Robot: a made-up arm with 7 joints.
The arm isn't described. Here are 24 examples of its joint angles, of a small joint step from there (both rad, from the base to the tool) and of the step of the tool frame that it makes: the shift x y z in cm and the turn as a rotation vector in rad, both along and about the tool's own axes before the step.
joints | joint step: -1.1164 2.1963 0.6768 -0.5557 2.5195 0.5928 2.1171 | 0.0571 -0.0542 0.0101 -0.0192 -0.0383 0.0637 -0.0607
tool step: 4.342 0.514 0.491 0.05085 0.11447 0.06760
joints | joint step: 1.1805 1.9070 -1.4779 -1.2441 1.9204 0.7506 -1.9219 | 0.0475 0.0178 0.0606 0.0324 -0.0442 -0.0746 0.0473
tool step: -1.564 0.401 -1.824 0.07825 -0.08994 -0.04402
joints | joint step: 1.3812 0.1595 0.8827 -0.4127 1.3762 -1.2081 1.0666 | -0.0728 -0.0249 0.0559 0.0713 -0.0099 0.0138 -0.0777
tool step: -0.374 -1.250 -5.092 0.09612 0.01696 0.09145
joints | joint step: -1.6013 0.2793 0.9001 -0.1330 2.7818 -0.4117 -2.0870 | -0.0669 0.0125 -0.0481 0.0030 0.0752 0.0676 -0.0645
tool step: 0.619 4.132 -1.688 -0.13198 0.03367 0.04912
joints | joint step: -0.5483 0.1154 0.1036 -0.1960 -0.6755 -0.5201 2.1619 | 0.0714 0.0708 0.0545 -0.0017 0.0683 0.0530 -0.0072
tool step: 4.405 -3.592 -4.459 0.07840 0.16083 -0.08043
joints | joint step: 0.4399 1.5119 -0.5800 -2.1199 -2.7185 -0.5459 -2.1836 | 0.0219 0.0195 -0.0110 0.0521 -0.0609 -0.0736 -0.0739
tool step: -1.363 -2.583 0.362 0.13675 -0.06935 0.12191
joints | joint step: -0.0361 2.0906 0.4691 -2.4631 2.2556 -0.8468 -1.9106 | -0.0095 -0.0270 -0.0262 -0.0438 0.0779 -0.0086 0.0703
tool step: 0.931 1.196 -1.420 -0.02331 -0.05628 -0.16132
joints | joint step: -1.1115 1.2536 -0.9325 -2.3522 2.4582 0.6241 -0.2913 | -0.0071 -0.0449 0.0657 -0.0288 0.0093 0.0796 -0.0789
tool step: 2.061 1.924 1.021 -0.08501 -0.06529 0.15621
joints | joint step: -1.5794 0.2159 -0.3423 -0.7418 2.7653 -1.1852 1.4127 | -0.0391 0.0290 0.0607 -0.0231 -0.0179 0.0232 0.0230
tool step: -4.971 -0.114 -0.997 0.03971 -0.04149 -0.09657
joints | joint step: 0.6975 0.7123 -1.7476 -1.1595 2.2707 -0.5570 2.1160 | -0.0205 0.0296 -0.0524 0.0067 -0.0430 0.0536 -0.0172
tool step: 1.042 2.101 -0.945 0.04402 0.03696 0.10687
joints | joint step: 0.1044 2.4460 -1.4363 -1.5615 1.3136 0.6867 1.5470 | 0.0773 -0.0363 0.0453 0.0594 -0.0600 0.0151 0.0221
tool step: 0.449 1.501 0.779 0.04111 0.06699 0.04180
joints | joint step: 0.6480 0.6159 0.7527 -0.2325 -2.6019 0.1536 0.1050 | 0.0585 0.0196 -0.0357 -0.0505 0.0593 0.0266 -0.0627
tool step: -1.782 2.478 0.253 -0.01392 -0.06637 0.06989
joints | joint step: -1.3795 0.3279 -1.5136 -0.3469 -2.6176 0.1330 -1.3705 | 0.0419 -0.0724 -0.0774 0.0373 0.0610 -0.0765 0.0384
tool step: -4.983 0.281 0.812 0.09538 -0.05319 -0.04924
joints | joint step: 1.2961 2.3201 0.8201 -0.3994 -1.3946 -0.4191 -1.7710 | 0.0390 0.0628 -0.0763 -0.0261 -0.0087 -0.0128 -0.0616
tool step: -4.666 0.263 0.710 0.03543 -0.02886 0.20711
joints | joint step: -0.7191 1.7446 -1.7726 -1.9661 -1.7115 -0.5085 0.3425 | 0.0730 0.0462 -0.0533 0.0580 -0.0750 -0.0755 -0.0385
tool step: 4.704 4.352 2.011 -0.13322 0.16741 0.00568
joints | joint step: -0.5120 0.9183 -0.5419 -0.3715 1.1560 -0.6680 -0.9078 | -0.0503 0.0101 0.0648 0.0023 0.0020 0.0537 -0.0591
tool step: 1.994 -1.665 1.930 0.03723 -0.02724 -0.00441
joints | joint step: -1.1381 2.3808 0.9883 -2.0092 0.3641 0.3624 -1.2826 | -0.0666 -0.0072 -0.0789 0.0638 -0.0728 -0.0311 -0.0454
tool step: -1.639 2.164 -0.324 -0.04882 -0.04643 0.12237
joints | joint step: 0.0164 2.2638 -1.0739 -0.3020 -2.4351 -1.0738 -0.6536 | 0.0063 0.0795 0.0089 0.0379 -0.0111 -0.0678 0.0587
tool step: 5.657 3.729 2.261 0.02231 0.13636 -0.13845
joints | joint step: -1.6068 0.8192 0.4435 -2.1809 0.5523 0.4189 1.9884 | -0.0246 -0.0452 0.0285 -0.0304 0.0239 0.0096 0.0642
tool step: -0.618 1.213 -0.448 -0.05053 -0.00752 -0.11689
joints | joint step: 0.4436 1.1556 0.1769 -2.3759 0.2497 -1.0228 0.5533 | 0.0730 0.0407 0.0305 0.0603 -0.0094 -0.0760 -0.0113
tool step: 0.031 -0.346 -3.587 -0.01370 -0.04869 0.00325
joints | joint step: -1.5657 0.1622 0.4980 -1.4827 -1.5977 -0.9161 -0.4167 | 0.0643 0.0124 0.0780 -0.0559 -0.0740 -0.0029 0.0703
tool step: -1.443 0.766 -4.974 -0.11435 -0.05043 -0.00090
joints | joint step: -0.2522 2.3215 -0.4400 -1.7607 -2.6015 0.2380 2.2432 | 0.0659 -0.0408 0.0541 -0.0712 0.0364 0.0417 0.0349
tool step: 3.695 0.422 2.665 0.07813 0.11686 -0.11257
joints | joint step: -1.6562 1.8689 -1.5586 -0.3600 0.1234 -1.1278 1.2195 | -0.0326 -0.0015 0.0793 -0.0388 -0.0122 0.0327 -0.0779
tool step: 1.206 -0.033 1.192 0.02598 0.09581 0.07141
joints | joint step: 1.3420 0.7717 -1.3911 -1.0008 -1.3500 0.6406 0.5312 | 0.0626 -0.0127 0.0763 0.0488 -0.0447 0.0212 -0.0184
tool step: -0.069 2.522 -0.977 -0.02878 -0.06270 0.02043
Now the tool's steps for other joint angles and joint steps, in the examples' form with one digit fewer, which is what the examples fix.
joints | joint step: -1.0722 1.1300 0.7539 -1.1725 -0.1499 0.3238 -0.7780 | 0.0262 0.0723 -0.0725 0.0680 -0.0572 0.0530 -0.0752
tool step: 0.41 -0.96 0.87 -0.0581 -0.0499 0.2423
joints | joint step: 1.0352 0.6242 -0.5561 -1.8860 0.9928 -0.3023 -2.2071 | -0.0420 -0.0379 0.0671 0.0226 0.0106 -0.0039 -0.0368
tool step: -1.86 -1.47 2.21 0.0596 -0.0644 0.0421
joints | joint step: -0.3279 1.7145 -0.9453 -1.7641 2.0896 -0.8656 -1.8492 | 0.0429 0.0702 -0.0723 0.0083 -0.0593 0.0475 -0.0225
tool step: -3.72 -0.45 -2.98 -0.1217 0.0086 0.1574
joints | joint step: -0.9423 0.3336 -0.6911 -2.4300 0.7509 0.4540 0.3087 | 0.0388 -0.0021 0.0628 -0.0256 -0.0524 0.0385 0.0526
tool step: 1.38 -0.43 -1.92 0.0769 0.0254 0.0010
